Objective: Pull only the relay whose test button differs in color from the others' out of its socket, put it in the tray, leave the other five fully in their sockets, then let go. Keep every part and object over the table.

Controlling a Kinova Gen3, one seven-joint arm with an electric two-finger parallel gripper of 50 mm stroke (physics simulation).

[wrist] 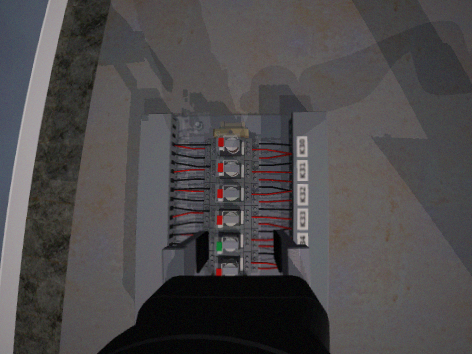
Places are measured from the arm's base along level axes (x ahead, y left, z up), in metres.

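Pixels of known places: gripper, fingertip midpoint: (240,244).
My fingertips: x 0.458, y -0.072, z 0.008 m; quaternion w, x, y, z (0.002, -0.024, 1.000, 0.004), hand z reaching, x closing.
Observation:
Ahead of a thing's pixels: the offset from my fingertips to its top centre. "spot": to the spot under its first point.
The relay with the green test button {dx +0.020, dy +0.020, dz -0.082 m} (230,244) sits in its socket, fifth from the top of the column, beside the partly covered K34 label. Four relays with red buttons stand above it: the top relay {dx +0.021, dy -0.099, dz -0.082 m} (232,145), the second {dx +0.021, dy -0.069, dz -0.082 m} (231,168), the third {dx +0.021, dy -0.039, dz -0.082 m} (231,193) and the fourth {dx +0.020, dy -0.009, dz -0.082 m} (230,218). A further red-button relay {dx +0.020, dy +0.050, dz -0.082 m} (229,267) is below it, partly hidden by the gripper body. My gripper (240,244) is open and empty, its fingers apart to the left and right of the column, in line with the green-button relay in the view. The tray does not show.
Grey wire ducts, left (155,200) and right (312,130), flank the relay column, with red and black wires running to the sockets. White labels {spot: dx -0.069, dy -0.070, dz -0.109 m} (302,170) are on the right duct. A brass-coloured rail end {spot: dx +0.020, dy -0.119, dz -0.111 m} (231,131) is at the top. The table's pale edge (30,125) is at the left.

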